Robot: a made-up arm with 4 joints.
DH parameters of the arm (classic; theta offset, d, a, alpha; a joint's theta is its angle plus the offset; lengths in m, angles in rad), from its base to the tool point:
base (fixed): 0 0.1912 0 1.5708
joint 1: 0 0.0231 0.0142 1.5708
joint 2: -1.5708 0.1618 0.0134 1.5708
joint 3: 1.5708 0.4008 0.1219 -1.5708
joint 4: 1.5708 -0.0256 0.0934 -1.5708
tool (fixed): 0 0.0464 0 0
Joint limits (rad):
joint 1: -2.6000..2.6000
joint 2: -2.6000..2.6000
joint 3: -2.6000..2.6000
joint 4: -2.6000..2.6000
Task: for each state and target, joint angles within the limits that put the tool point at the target. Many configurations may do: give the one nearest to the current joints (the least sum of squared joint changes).
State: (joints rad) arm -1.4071 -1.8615 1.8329 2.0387
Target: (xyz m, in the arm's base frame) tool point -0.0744 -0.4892 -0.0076
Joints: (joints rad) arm -1.0728 -1.7357 2.0354 1.9764
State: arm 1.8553 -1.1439 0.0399 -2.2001
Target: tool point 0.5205 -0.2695 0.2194
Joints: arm 2.3893 -0.6911 -0.0470 -2.4799
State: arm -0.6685 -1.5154 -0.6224 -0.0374
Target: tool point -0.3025 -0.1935 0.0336
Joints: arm -0.2786 -0.8832 -0.5984 -0.3050
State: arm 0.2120 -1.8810 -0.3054 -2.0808
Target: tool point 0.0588 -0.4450 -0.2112
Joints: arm -0.2311 -2.0019 -0.0666 -2.4150
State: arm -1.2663 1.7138 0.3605 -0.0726
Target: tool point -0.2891 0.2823 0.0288
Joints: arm -1.1931 1.7078 0.3025 -0.9058
